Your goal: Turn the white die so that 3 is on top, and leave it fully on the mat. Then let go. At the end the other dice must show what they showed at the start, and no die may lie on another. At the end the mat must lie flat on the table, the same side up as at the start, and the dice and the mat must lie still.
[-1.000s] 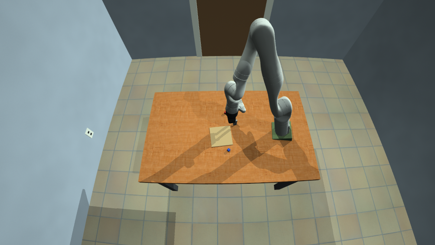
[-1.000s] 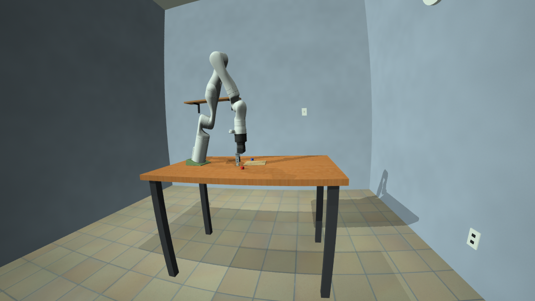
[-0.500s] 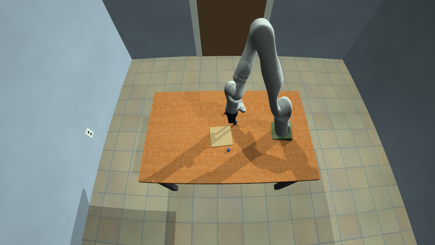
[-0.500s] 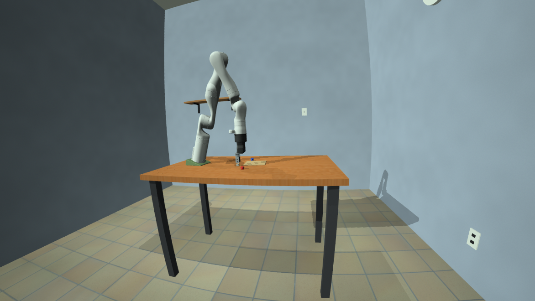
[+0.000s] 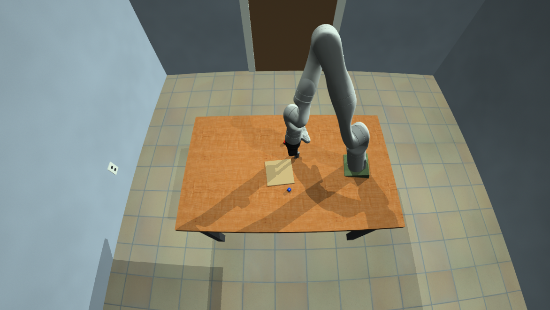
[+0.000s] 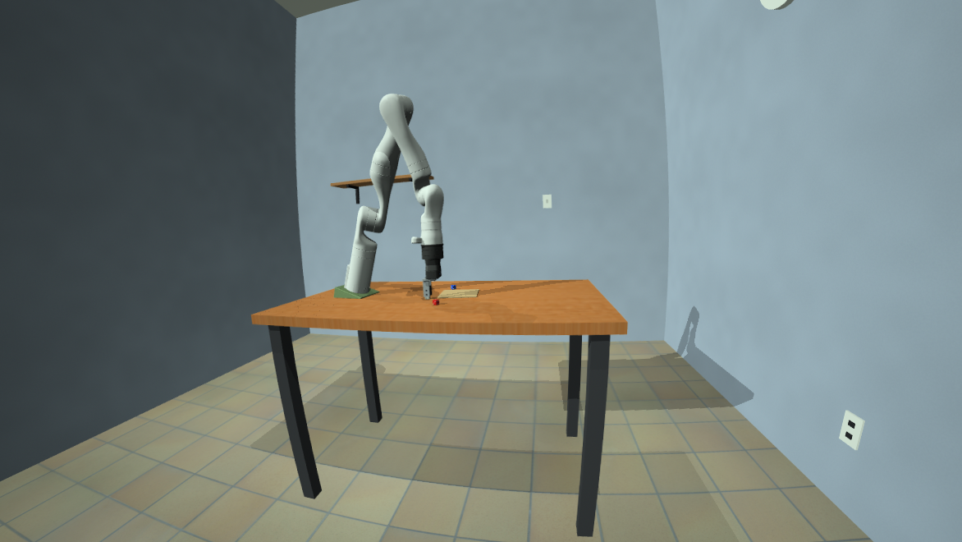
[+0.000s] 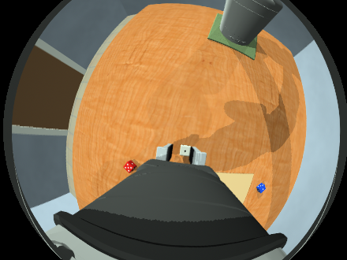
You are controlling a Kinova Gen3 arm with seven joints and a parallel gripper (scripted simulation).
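Now: the white die 10 mm to the left of my hand and 20 mm below it. From my hand the other things lie so: blue die: 40 mm ahead, 200 mm to the left, 20 mm below; red die: 60 mm ahead, 80 mm to the right, 20 mm below; tan mat: 90 mm ahead, 100 mm to the left, 30 mm below.
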